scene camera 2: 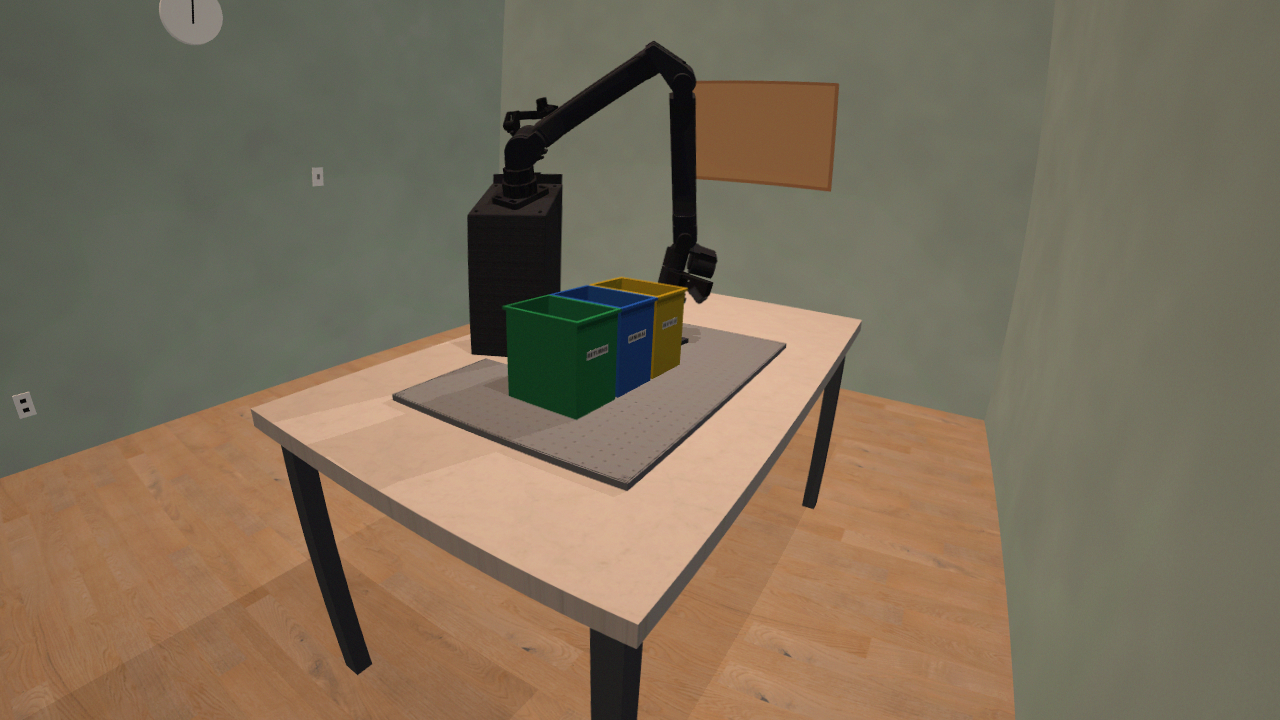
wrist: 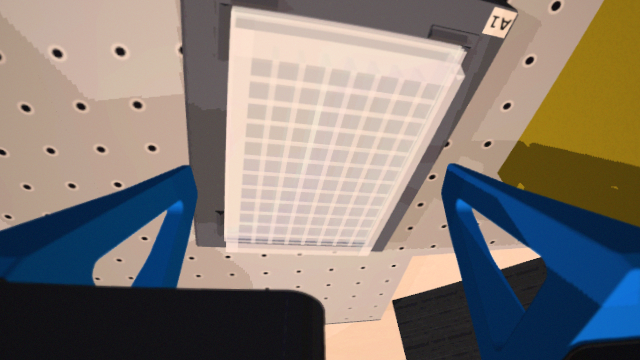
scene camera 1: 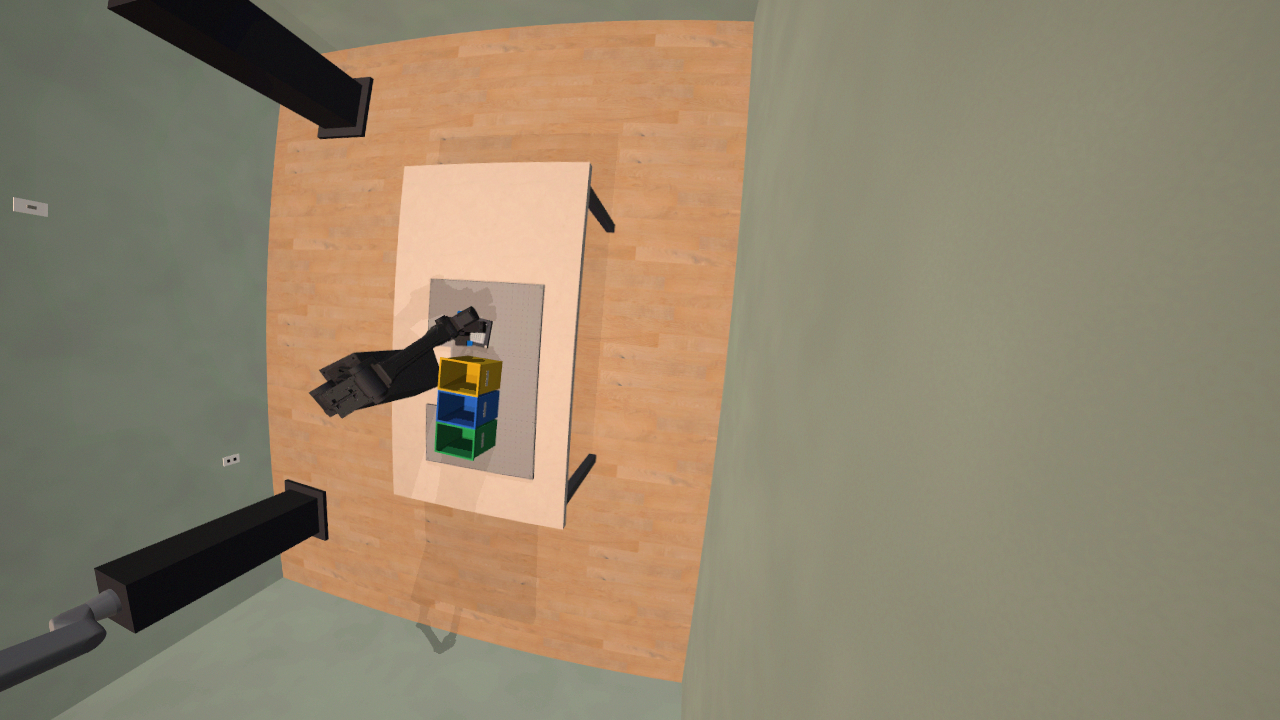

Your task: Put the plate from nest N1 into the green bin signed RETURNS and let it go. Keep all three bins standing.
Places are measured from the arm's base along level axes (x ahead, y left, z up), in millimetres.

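Pixels of known places: gripper, fingertip midpoint: (wrist: 319, 178); arm's base, link origin: (scene camera 2: 520, 197).
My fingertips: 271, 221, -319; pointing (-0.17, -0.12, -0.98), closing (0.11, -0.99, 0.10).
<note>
For each thing: its top centre in the pictures, then the offset to it from my fingertips, as dx, dy, dz. Level surfaces: height alone.
- dark grey nest, top centre: (wrist: 320, 161) (scene camera 1: 472, 330) -18, -5, -29
- green bin, top centre: (scene camera 2: 561, 307) (scene camera 1: 454, 440) +41, -439, +136
- blue bin, top centre: (scene camera 2: 603, 295) (scene camera 1: 456, 409) +43, -309, +136
- yellow bin, top centre: (scene camera 2: 638, 286) (scene camera 1: 458, 377) +45, -178, +136
- grey perforated board, surface height: dz -44
- table, surface height: dz -57
A clear, pale gridded plate (wrist: 320, 125) (scene camera 1: 478, 338) sits in a dark grey nest (wrist: 206, 150) with an "A1" tag at one corner; no N1 sign is readable. My gripper (wrist: 319, 178) is open and empty. In the wrist view its blue fingertips stand apart on either side of the plate's image, left and right, with the hand above it. In scene camera 2 the fingers are hidden behind the yellow bin. The green bin (scene camera 1: 485, 440) (scene camera 2: 550, 358) stands upright at the end of the row of bins, with a small sign on its side.
The blue bin (scene camera 1: 487, 408) (scene camera 2: 635, 353) stands upright between the green bin and the yellow bin (scene camera 1: 487, 376) (scene camera 2: 667, 335) (wrist: 595, 90). The yellow bin is nearest the nest. The bins stand close together on a grey perforated board (scene camera 1: 516, 402) (scene camera 2: 662, 420) on the table (scene camera 1: 492, 214) (scene camera 2: 501, 501).
</note>
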